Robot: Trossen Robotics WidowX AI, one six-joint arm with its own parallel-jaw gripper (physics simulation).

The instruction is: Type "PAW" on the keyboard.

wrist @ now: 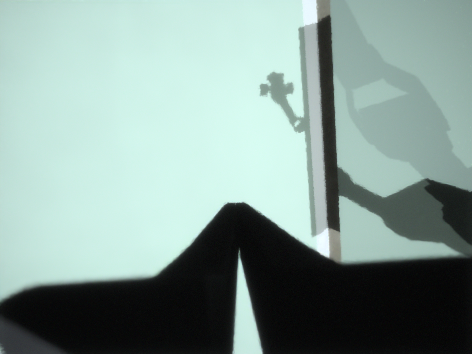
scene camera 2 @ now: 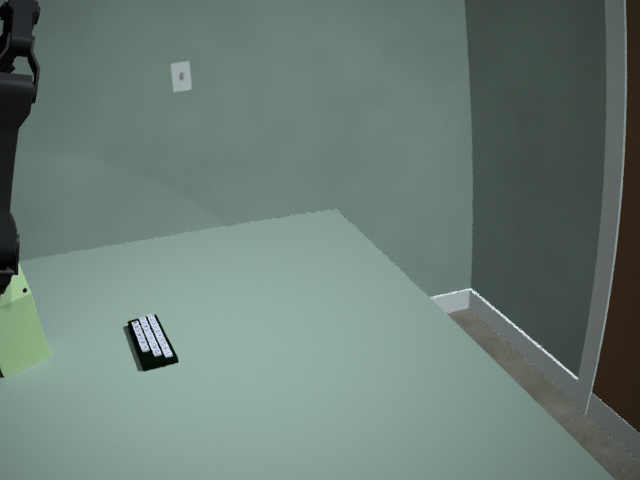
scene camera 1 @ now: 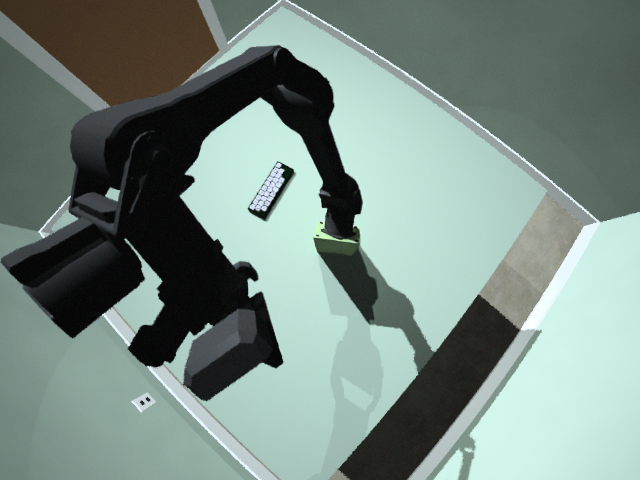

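Where they show: gripper, fingertip midpoint: (wrist: 235,212) (scene camera 1: 279,363); arm's base, link origin: (scene camera 1: 338,232).
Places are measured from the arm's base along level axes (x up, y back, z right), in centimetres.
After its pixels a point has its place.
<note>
A small dark-green keyboard with white keys (scene camera 1: 267,192) {z 2.7, x -17.6, y -28.1 cm} (scene camera 2: 151,338) {z 5.8, x -17.7, y -28.4 cm} lies flat on the pale green table top (scene camera 1: 439,170) {z 41.5, x -19.4, y 16.5 cm} (scene camera 2: 310,403) {z 35.7, x -19.4, y -48.7 cm}. In scene camera 1 it lies to the upper left of the arm's base; individual letters are too small to read. My gripper (wrist: 235,212) {z -22.7, x 34.0, y 5.0 cm} is shut and empty, its black fingertips meeting in the wrist view. The keyboard does not show in the wrist view. In scene camera 1 the outer arm looms large at the left, raised near the camera and apart from the keyboard; its fingertips cannot be made out there.
The arm stands on a light green block (scene camera 1: 337,245) {z -2.3, x -2.9, y 1.4 cm} (scene camera 2: 23,330) {z 2.4, x -11.8, y -3.1 cm} beside the keyboard. The black arm (scene camera 1: 201,108) {z -6.4, x 46.0, y -11.4 cm} (scene camera 2: 9,134) {z 8.8, x 25.4, y -10.6 cm} arches high over the table. Its shadows fall across the table. Walls surround the table, and a brown door (scene camera 1: 149,46) shows beyond one edge.
</note>
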